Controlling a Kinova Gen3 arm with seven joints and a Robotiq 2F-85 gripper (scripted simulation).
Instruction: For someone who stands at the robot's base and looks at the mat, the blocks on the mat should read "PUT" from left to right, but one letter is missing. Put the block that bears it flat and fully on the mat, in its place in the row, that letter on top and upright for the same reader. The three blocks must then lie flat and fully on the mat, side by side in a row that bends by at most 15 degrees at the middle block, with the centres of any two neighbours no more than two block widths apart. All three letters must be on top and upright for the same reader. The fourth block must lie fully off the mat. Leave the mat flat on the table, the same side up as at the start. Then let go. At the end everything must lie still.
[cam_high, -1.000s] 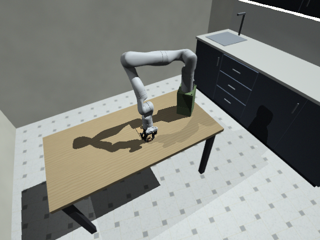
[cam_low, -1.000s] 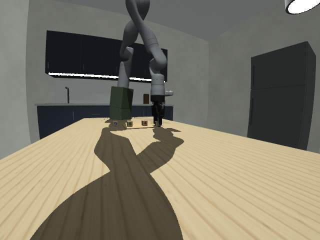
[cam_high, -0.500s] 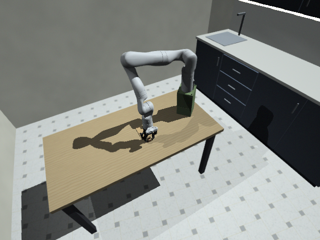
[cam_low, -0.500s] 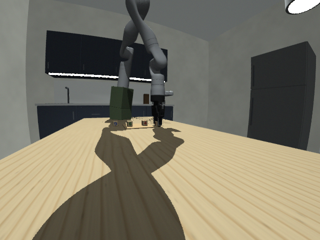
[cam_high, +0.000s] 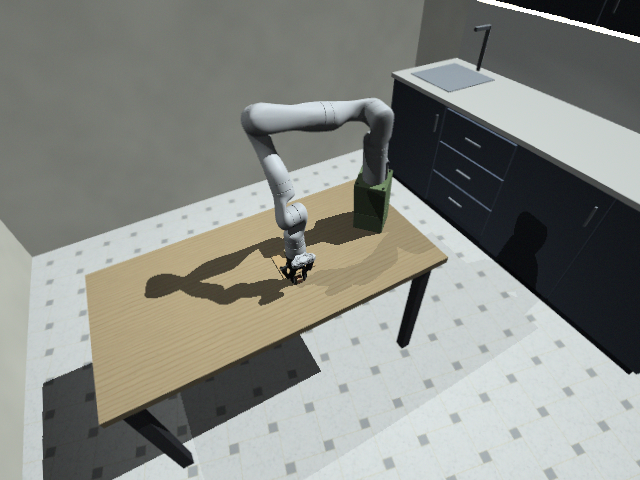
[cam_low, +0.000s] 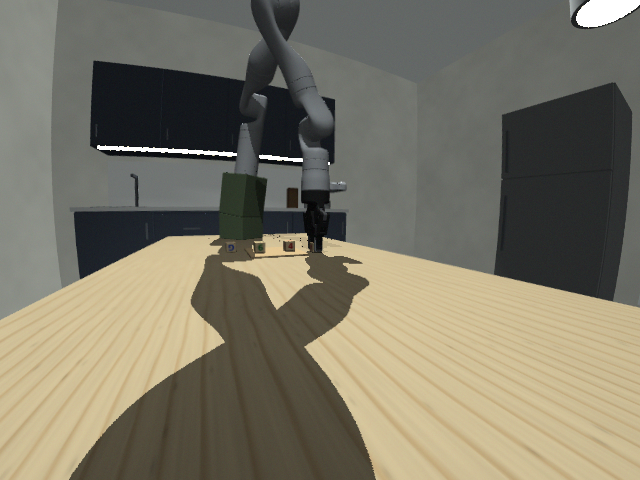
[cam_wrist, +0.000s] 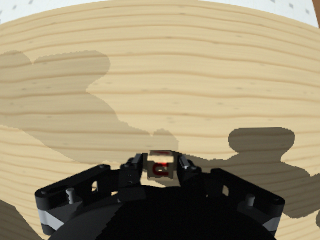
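The mat is 110 mm to the right of my hand and 20 mm below it.
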